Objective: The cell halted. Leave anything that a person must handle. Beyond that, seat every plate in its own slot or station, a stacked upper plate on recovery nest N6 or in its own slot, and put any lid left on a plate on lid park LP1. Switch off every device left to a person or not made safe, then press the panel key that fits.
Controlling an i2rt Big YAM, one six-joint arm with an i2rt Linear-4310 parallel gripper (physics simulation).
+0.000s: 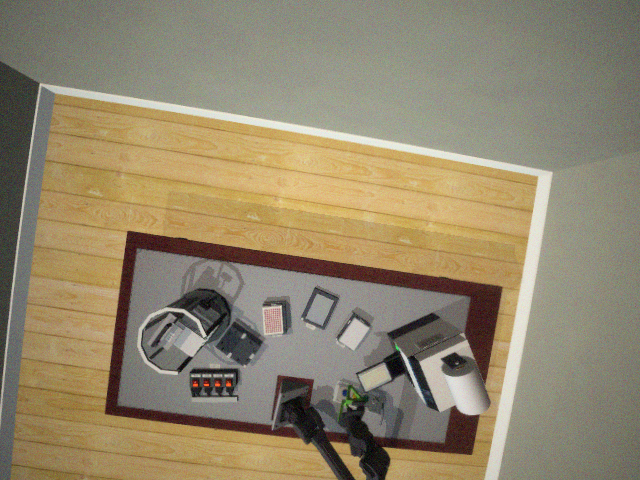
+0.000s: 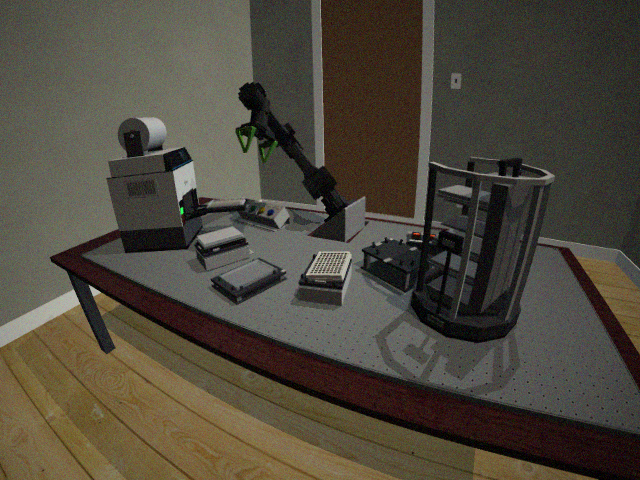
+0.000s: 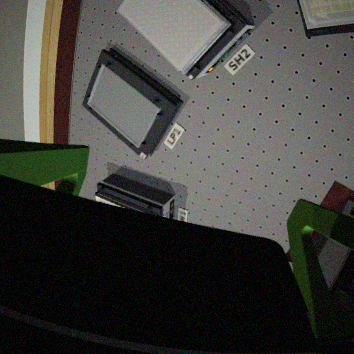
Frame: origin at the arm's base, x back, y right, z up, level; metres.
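Seen in the pictures: gripper, fingertip midpoint: (image 1: 346, 392) (image 2: 255, 157) (image 3: 197, 187); arm's base at its link origin: (image 1: 289, 408) (image 2: 341, 212).
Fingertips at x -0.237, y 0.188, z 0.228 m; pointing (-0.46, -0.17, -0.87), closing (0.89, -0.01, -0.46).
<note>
Pixels of each thing's top centre, then the offset from my fingertips to it. "spot": a spot on its surface instead.
- key panel at its top centre: (image 2: 261, 203) (image 1: 359, 404) dx +0.157, dy +0.122, dz -0.206 m
- pale plate at its top centre: (image 3: 164, 14) (image 2: 219, 234) (image 1: 354, 334) dx -0.157, dy +0.036, dz -0.207 m
- Lid park LP1 at its top centre: (image 3: 118, 105) (image 2: 247, 271) (image 1: 319, 309) dx -0.230, dy -0.133, dz -0.254 m
- holed plate at its top centre: (image 2: 329, 260) (image 1: 272, 320) dx -0.156, dy -0.334, dz -0.212 m
- shaker at a spot on its surface: (image 3: 137, 189) spot: dx -0.164, dy -0.278, dz -0.263 m
- roll-topped machine at its top centre: (image 2: 144, 117) (image 1: 472, 395) dx -0.141, dy +0.374, dz +0.166 m
My gripper (image 1: 353, 398) (image 2: 255, 155) (image 3: 197, 187) is open and empty, high over the key panel (image 2: 262, 213) with green, yellow and blue keys. A pale plate (image 1: 354, 332) (image 2: 221, 238) (image 3: 175, 32) sits on shaker SH2, whose light is orange. Lid park LP1 (image 1: 307, 323) (image 2: 238, 297) (image 3: 167, 116) shows a pale grey middle; I cannot tell whether that is a lid. A holed plate (image 1: 272, 318) (image 2: 328, 265) sits on another shaker (image 2: 321, 293) (image 3: 137, 189). A plate (image 1: 375, 376) (image 3: 332, 11) lies on the tray of the roll-topped machine (image 1: 436, 369) (image 2: 147, 206). Four switches (image 1: 212, 383) glow orange-red.
An open-framed plate tower (image 1: 140, 341) (image 2: 537, 248) holds several plates on its shelves. A low dark stand (image 1: 238, 342) (image 2: 391, 255), its label unreadable, is beside it. The arm's upright base plate (image 2: 354, 218) stands near one table edge (image 1: 115, 330) (image 2: 320, 369).
</note>
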